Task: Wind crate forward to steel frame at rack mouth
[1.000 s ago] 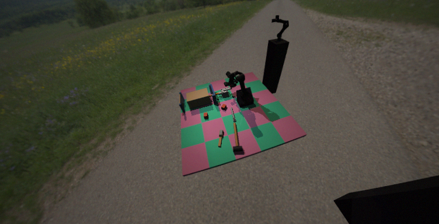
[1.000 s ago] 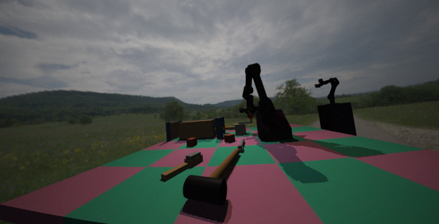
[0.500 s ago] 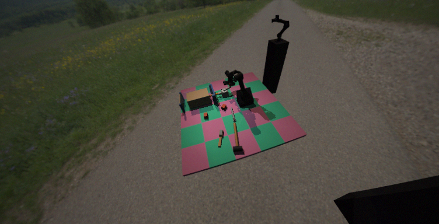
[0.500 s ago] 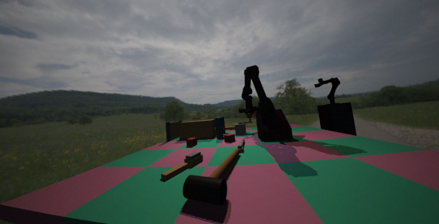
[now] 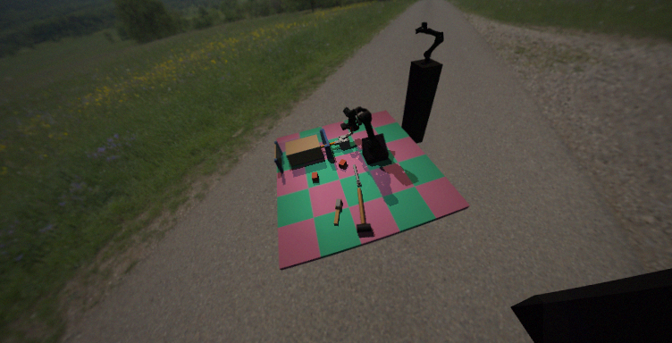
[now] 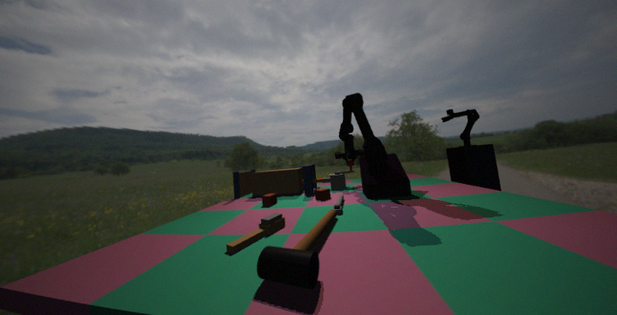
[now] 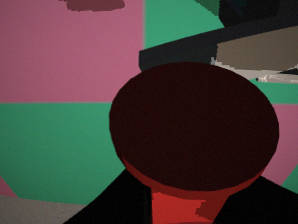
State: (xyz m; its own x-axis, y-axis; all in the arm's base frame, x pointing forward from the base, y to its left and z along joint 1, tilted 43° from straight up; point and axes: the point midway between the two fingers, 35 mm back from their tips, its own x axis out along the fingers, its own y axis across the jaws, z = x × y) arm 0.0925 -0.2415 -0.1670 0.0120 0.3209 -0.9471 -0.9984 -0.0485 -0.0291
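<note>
The winch handle lies 3 cm to the left of my gripper tip, 3 cm below it and 3 cm ahead of it. Also, from my gripper tip: grey winch 10 cm below, 8 cm ahead, 5 cm to the left; then red knob 2 cm to the left; then frame 25 cm ahead, 6 cm to the left, 2 cm below.
</note>
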